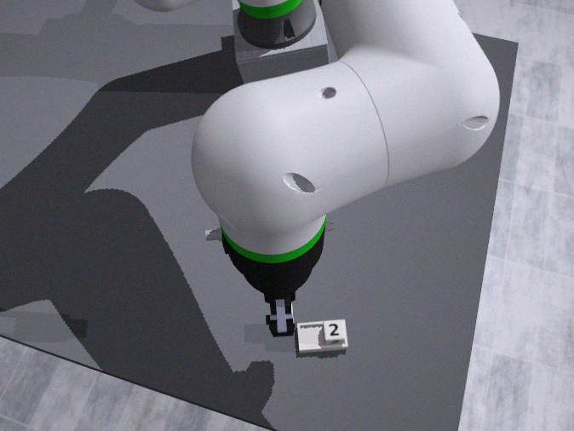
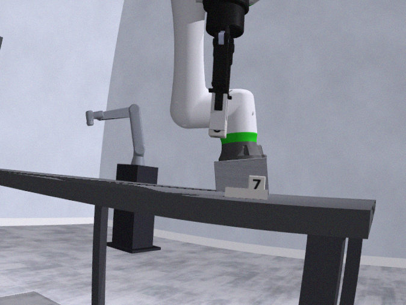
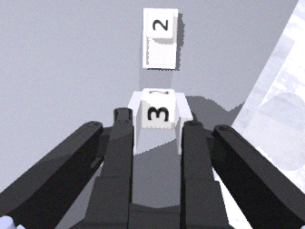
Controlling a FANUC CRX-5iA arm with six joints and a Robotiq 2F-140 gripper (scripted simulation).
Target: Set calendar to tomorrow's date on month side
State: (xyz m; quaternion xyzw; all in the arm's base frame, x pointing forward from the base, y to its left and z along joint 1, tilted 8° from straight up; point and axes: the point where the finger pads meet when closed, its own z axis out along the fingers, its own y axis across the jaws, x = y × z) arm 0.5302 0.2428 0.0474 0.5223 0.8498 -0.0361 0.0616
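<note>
The tray is 3 cm behind my hand, 5 cm to the left of it and 14 cm below it. Also, from my hand: cube 3 cm below.
</note>
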